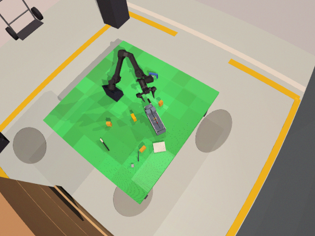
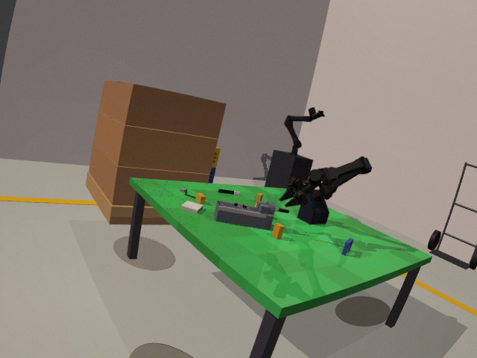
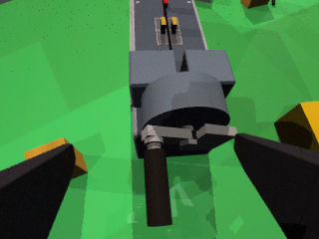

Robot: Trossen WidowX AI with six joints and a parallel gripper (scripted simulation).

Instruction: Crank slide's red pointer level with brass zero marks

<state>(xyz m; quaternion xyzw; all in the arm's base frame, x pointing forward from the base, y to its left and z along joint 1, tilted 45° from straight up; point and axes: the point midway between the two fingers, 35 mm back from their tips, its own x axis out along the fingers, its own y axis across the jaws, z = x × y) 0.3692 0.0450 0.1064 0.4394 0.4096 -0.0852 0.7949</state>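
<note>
Right now my gripper tip is 40 mm above the dark handle, 10 mm to the right of it and 10 mm past it. The rest, counted from my gripper tip: blue bracket: 310 mm to the left, 190 mm behind, 100 mm below; then red pointer: 170 mm ahead, 130 mm to the right, 50 mm below; then white pad: 290 mm to the right, 290 mm ahead, 120 mm below.
</note>
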